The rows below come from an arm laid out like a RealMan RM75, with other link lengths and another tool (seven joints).
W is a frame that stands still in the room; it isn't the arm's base.
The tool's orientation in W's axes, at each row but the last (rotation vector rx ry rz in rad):
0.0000, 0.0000, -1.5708
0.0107, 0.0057, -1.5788
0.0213, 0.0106, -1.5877
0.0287, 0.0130, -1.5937
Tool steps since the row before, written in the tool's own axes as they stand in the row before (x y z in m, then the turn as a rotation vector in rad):
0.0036, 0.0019, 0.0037, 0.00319, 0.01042, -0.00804
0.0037, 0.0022, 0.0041, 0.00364, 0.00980, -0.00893
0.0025, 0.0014, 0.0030, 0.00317, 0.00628, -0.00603
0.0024, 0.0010, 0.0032, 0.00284, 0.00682, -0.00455
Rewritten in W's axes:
0.0019, -0.0036, 0.0037, 0.01042, -0.00319, -0.00804
0.0022, -0.0038, 0.0041, 0.00980, -0.00363, -0.00894
0.0013, -0.0026, 0.0030, 0.00627, -0.00315, -0.00605
0.0009, -0.0025, 0.0031, 0.00680, -0.00288, -0.00456

